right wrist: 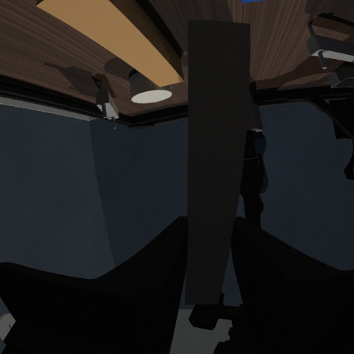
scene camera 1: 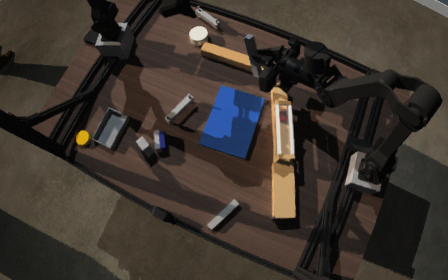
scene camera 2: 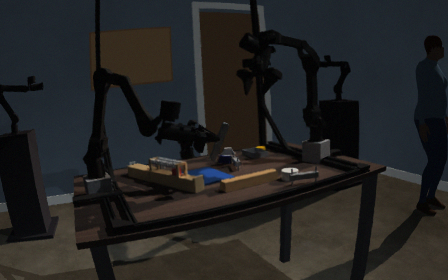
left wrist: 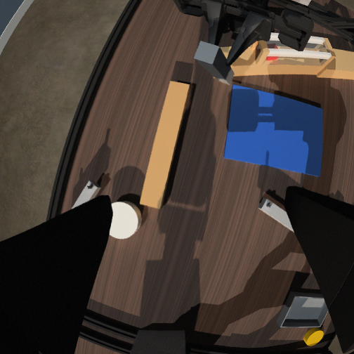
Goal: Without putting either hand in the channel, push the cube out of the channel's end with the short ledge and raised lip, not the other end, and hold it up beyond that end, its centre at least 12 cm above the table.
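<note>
The red cube (scene camera 1: 283, 116) (scene camera 2: 178, 171) (left wrist: 271, 58) is inside the walled part of the wooden channel (scene camera 1: 284, 192) (scene camera 2: 142, 172), near its end with the short ledge and raised lip. That ledge is partly hidden by the right arm in the left wrist view. My right gripper (scene camera 2: 215, 138) (right wrist: 208, 225) is shut on a grey bar (scene camera 1: 252, 56) (scene camera 2: 220, 141) (left wrist: 214, 62) (right wrist: 217, 125), held tilted above the table beyond the short-ledge end. My left gripper (scene camera 2: 258, 85) (left wrist: 200, 201) is open and empty, high above the table, away from the channel.
A long wooden block (scene camera 1: 225, 56) (scene camera 2: 250, 180) (left wrist: 166, 145) lies near the short-ledge end. A blue mat (scene camera 1: 232, 122) (left wrist: 270, 145) lies beside the channel. A white round container (scene camera 1: 199, 35) (left wrist: 124, 220), grey tray, yellow disc (scene camera 1: 83, 138) and pale bar (scene camera 1: 223, 215) are farther off.
</note>
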